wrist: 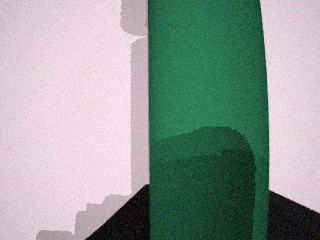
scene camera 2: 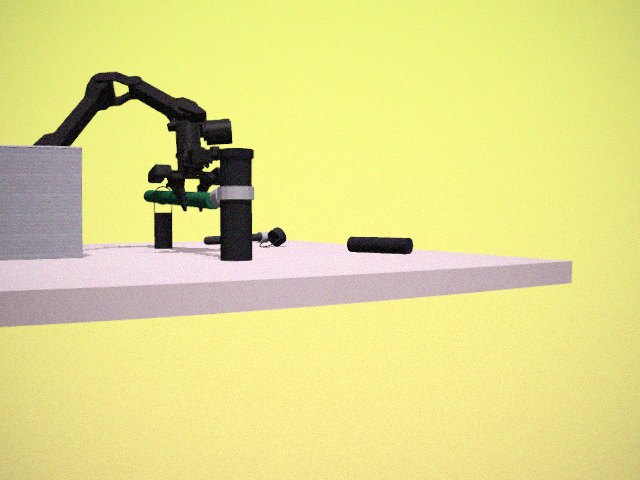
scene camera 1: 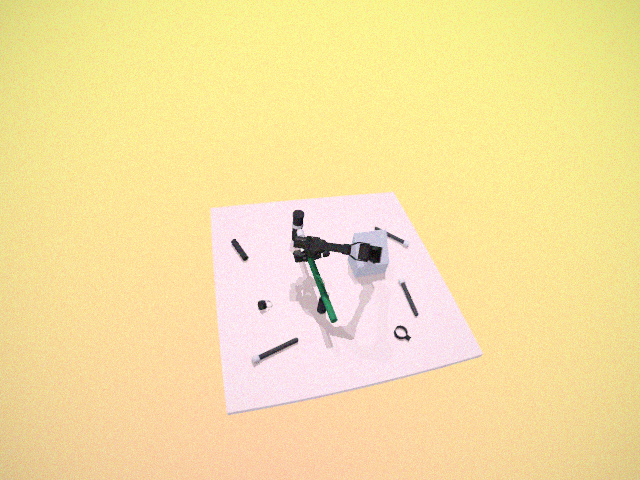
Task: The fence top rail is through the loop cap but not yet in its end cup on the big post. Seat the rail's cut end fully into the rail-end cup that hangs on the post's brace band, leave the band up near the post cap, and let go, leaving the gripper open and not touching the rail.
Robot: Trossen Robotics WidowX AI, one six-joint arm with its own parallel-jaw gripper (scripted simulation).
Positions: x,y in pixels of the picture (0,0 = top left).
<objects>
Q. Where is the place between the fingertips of my gripper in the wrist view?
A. At 196,192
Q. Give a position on a rail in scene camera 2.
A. At 194,199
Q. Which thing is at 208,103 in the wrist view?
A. A rail.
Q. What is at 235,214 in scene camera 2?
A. A big black post.
</objects>
